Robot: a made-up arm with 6 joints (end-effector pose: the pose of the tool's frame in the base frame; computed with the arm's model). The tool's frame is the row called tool. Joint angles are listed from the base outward.
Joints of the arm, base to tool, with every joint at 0 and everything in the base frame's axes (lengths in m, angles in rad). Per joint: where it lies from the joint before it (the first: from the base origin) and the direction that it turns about. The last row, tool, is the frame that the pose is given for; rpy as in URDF.
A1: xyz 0.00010 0.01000 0.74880 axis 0 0 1
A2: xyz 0.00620 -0.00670 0.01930 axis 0 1 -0.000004
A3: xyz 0.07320 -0.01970 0.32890 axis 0 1 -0.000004
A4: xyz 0.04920 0.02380 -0.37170 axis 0 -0.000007 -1
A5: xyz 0.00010 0.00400 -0.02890 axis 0 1 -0.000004
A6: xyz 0.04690 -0.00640 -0.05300 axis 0 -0.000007 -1
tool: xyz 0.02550 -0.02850 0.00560 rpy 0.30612 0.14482 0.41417
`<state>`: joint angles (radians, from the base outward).
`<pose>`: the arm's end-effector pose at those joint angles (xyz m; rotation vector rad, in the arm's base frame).
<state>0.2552 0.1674 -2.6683 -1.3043 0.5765 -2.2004</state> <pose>0.3782 0.1357 1.4696 -2.4449 1.0635 0.9727</pose>
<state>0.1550 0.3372 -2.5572 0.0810 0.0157 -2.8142</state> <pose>0.4811 0.1130 1.3915 -2.6883 -0.0289 1.1490</pose>
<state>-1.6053 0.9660 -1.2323 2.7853 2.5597 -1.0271</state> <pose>0.0074 -0.5525 0.5390 0.6990 -2.8679 0.0084</pose>
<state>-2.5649 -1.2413 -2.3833 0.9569 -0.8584 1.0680</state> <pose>0.3925 0.3517 1.2792 -1.0495 -2.0885 1.9642</pose>
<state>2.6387 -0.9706 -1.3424 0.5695 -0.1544 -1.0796</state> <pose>0.0141 0.0545 1.4030 -1.9788 1.6664 -1.4353</pose>
